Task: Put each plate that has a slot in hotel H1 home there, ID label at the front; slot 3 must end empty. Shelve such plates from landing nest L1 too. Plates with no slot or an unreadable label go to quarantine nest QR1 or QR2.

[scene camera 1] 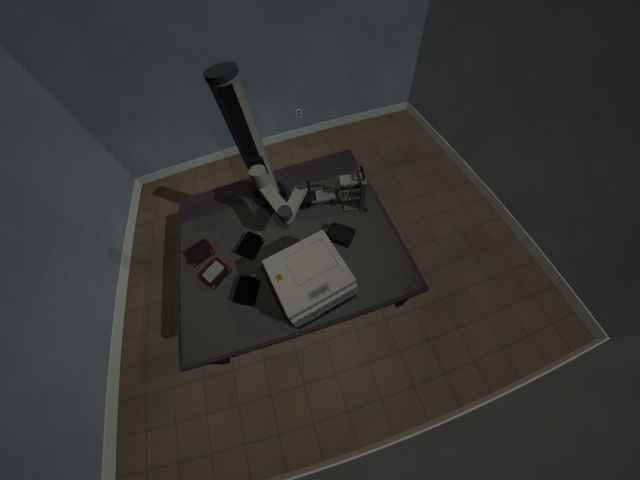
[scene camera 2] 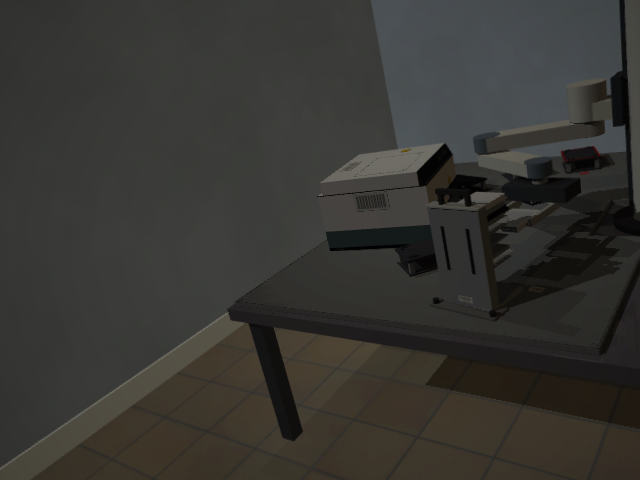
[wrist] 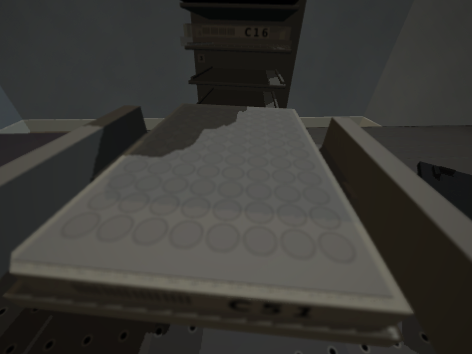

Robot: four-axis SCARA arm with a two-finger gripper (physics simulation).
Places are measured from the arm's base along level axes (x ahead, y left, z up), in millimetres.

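Pixels of known places: gripper, fingertip midpoint: [scene camera 1: 328, 193] [scene camera 2: 509, 221] [wrist: 233, 129].
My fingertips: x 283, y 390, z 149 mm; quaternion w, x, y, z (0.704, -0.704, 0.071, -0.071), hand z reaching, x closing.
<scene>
Ahead of a thing's pixels: the offset from my fingertips to its middle. "pt": to the spot under its first point.
My gripper [scene camera 1: 324, 195] [wrist: 233, 129] is shut on plate C51 @[dx -5, dy -23, dz -5 mm] [wrist: 215, 200], holding it level by its long sides close in front of hotel H1 @[dx +41, dy +179, dz +12 mm] [scene camera 1: 363, 193] [scene camera 2: 457, 253] [wrist: 235, 61]. Its ID label faces the wrist camera, away from the hotel. Plate C16 @[pt dx +34, dy +70, dz +45 mm] [wrist: 270, 34] sits in a slot above the held plate's height, label outward. Bare shelves @[pt dx +17, dy +121, dz +7 mm] [wrist: 237, 78] show below it; lower ones are hidden behind C51. A pale plate @[dx +21, dy +137, dz +99 mm] [scene camera 1: 348, 179] [scene camera 2: 483, 197] shows at the hotel's top; its label is unreadable. A pale plate @[dx +257, dy -850, dz -79 mm] [scene camera 1: 213, 272] lies in one red-rimmed nest; another red-rimmed nest @[dx +66, dy -950, dz -108 mm] [scene camera 1: 198, 252] [scene camera 2: 580, 155] looks empty.
A large white instrument @[dx +519, dy -280, dz -13 mm] [scene camera 1: 310, 268] [scene camera 2: 379, 209] stands near the table's front. Dark nests @[pt dx +141, dy -596, dz -87 mm] [scene camera 1: 249, 244] @[pt dx +438, dy -660, dz -87 mm] [scene camera 1: 246, 289] lie left of it. Another dark nest @[dx +260, dy -12, dz -108 mm] [scene camera 1: 341, 234] [scene camera 2: 417, 255] lies between instrument and hotel. The arm column [scene camera 1: 248, 121] stands at the back.
</scene>
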